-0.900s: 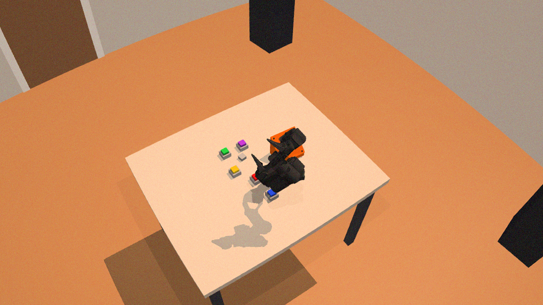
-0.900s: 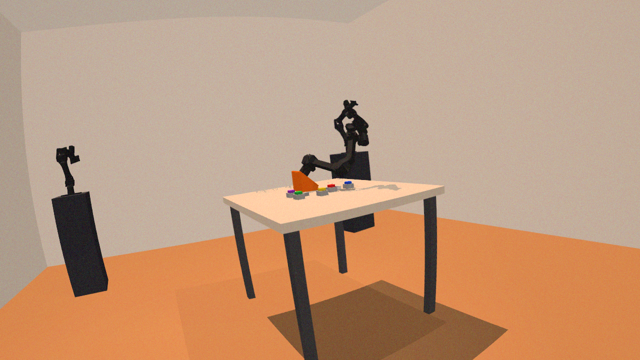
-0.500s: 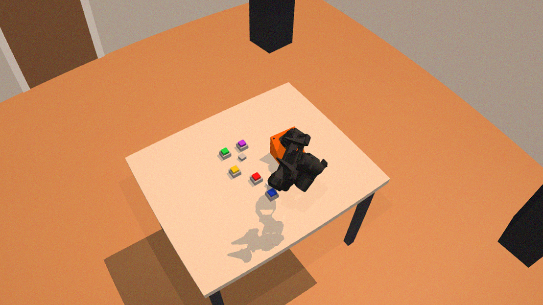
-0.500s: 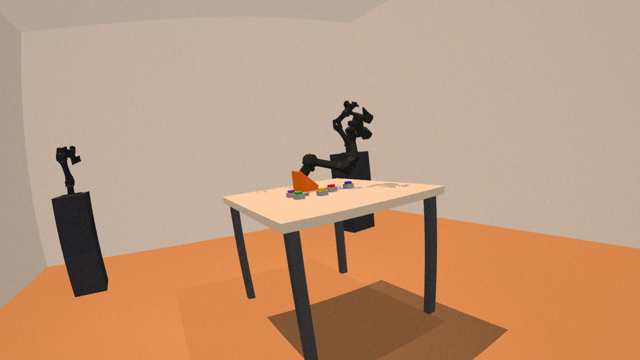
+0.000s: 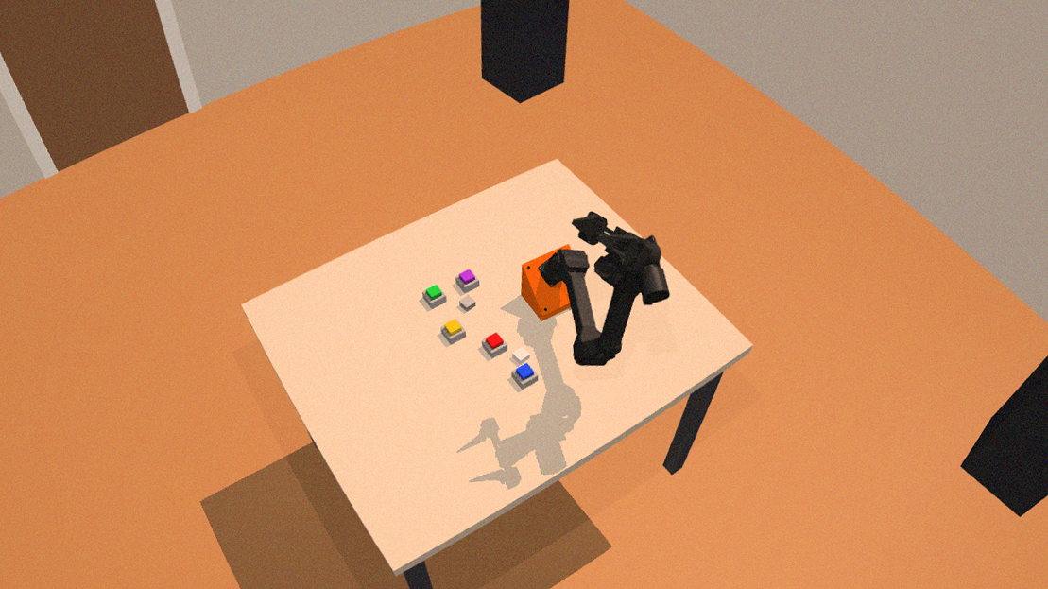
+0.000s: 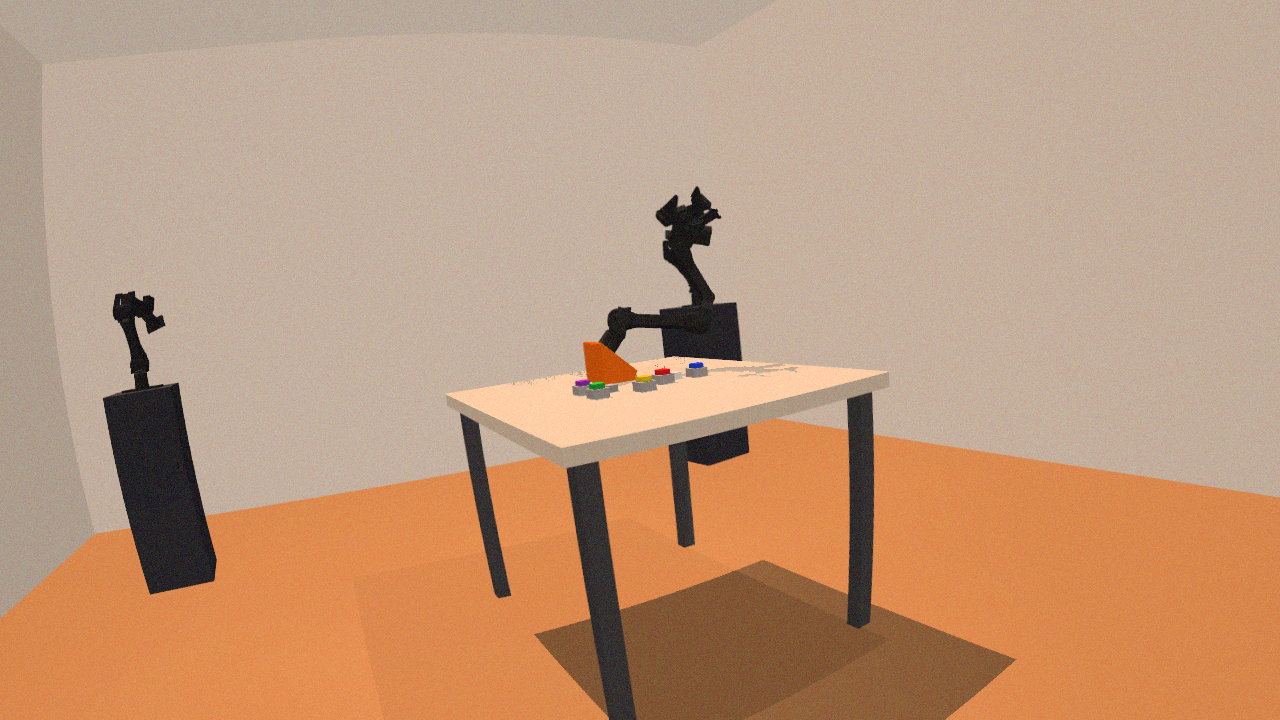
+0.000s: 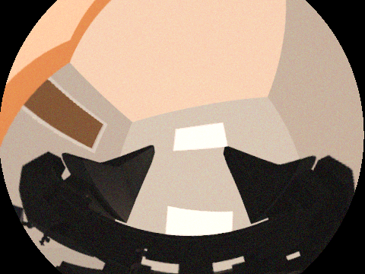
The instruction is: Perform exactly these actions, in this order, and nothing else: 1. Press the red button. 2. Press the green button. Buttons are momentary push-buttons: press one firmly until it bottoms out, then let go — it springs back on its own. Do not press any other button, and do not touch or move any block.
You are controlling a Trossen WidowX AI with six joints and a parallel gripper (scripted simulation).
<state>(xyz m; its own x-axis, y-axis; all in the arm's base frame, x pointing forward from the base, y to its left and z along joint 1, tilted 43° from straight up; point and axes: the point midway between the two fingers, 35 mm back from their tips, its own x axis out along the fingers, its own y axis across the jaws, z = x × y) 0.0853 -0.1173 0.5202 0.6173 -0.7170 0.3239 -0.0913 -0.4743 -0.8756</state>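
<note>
The red button is 5 cm ahead of my gripper tip, 21 cm to the right of it and 53 cm below it. Also, from my gripper tip: white block: 2 cm ahead, 14 cm to the right, 55 cm below; then blue button: 6 cm ahead, 9 cm to the right, 53 cm below; then yellow button: 11 cm ahead, 31 cm to the right, 53 cm below.
</note>
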